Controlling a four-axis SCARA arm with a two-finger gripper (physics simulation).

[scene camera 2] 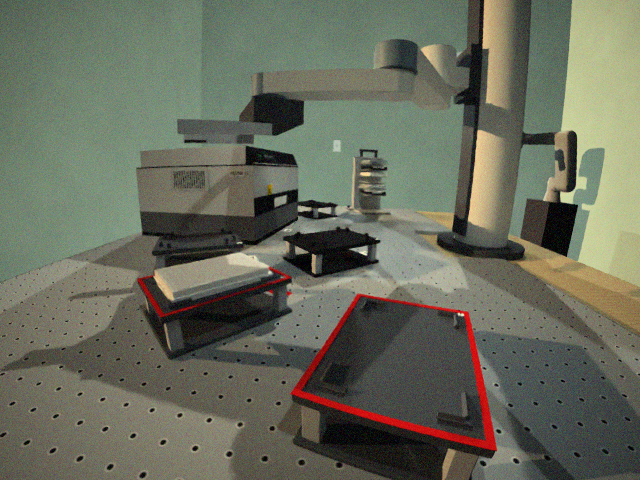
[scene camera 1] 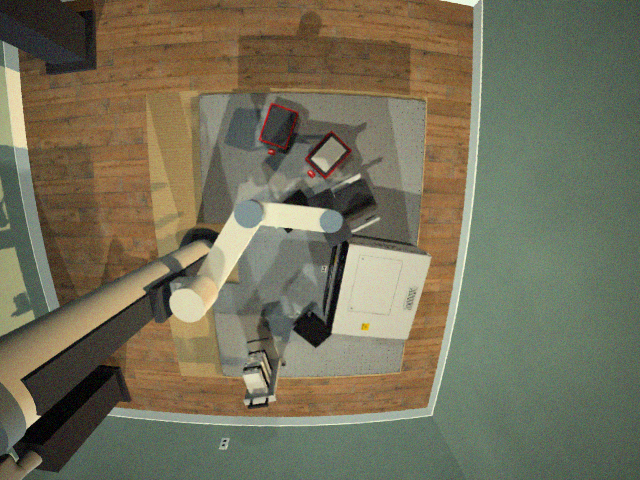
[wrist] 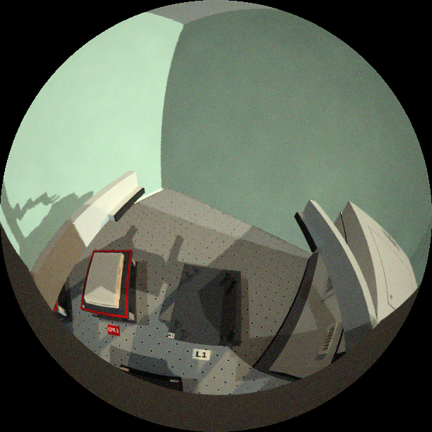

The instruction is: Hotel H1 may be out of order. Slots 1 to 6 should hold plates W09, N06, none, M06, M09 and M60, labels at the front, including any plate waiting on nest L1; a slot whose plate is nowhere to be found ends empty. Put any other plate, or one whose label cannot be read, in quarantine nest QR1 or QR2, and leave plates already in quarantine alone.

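Places are measured from the arm's base along level axes (x back, y up, z left), in millimetres.
Where they show: gripper, fingertip midpoint: (scene camera 2: 181,133) (scene camera 1: 369,196); arm's base, origin of the base link: (scene camera 2: 478,247) (scene camera 1: 205,253).
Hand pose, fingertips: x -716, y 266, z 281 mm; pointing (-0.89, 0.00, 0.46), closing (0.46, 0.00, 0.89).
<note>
Things, the pixels of their centre, and the offset from my fingertips.
- nest L1, body centre: (scene camera 2: 199,249) (scene camera 1: 353,199) dz -18, dx +13, dy -223 mm
- Hotel H1, body centre: (scene camera 2: 368,180) (scene camera 1: 262,374) dz -848, dx +438, dy -105 mm
- Red-rimmed nest QR1, body centre: (scene camera 2: 214,295) (scene camera 1: 328,155) dz +169, dx +130, dy -226 mm
- pale plate, body centre: (scene camera 2: 212,273) (scene camera 1: 328,154) dz +169, dx +130, dy -196 mm
- grey instrument, body centre: (scene camera 2: 226,189) (scene camera 1: 372,284) dz -385, dx -72, dy -132 mm
My gripper (scene camera 1: 356,202) (scene camera 2: 223,132) (wrist: 222,191) is open and empty, high above nest L1 (scene camera 1: 357,197) (scene camera 2: 199,241) (wrist: 207,305). L1 is a dark nest and bears no plate. Hotel H1 (scene camera 1: 260,398) (scene camera 2: 356,180) stands far from the gripper with several plates stacked in it; their labels cannot be read and slot numbers cannot be told. Red-rimmed nest QR1 (scene camera 1: 341,141) (scene camera 2: 227,298) (wrist: 127,285) bears a pale plate (scene camera 1: 329,153) (scene camera 2: 206,276) (wrist: 104,277). The other red-rimmed nest, QR2 (scene camera 1: 279,126) (scene camera 2: 403,361), is empty.
A large white and grey instrument (scene camera 1: 379,289) (scene camera 2: 196,191) (wrist: 395,265) stands beside L1. A black nest (scene camera 2: 330,240) stands near L1, partly under the arm in scene camera 1. Another black nest (scene camera 1: 312,329) (scene camera 2: 317,205) stands between instrument and hotel. The arm column (scene camera 2: 498,155) stands at the table's edge.
</note>
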